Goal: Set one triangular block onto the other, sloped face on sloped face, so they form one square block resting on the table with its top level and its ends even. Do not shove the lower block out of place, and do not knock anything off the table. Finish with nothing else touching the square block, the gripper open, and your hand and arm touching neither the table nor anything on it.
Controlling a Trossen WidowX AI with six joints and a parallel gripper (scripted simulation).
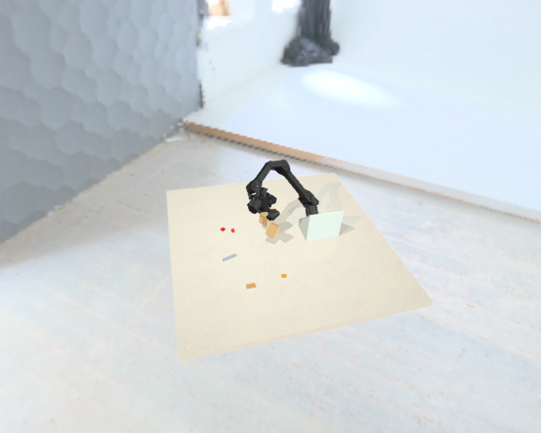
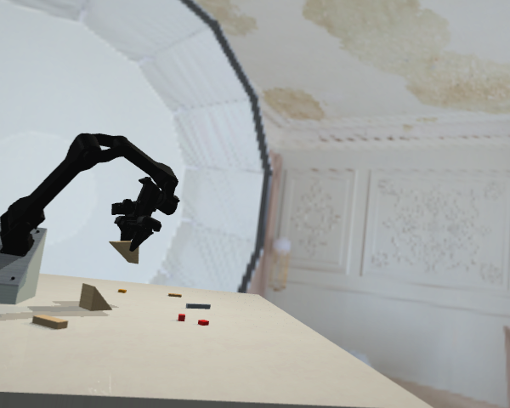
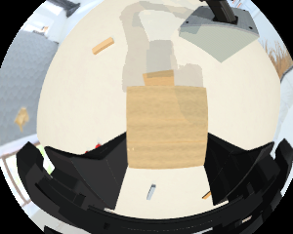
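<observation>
Right now my gripper tip is 15 cm above the triangular block, 6 cm past it and 5 cm to the left of it. Round my gripper tip: dark grey bar: 23 cm ahead, 16 cm below, 13 cm to the left; then flat tan block: 28 cm to the right, 16 cm below, 9 cm behind.
</observation>
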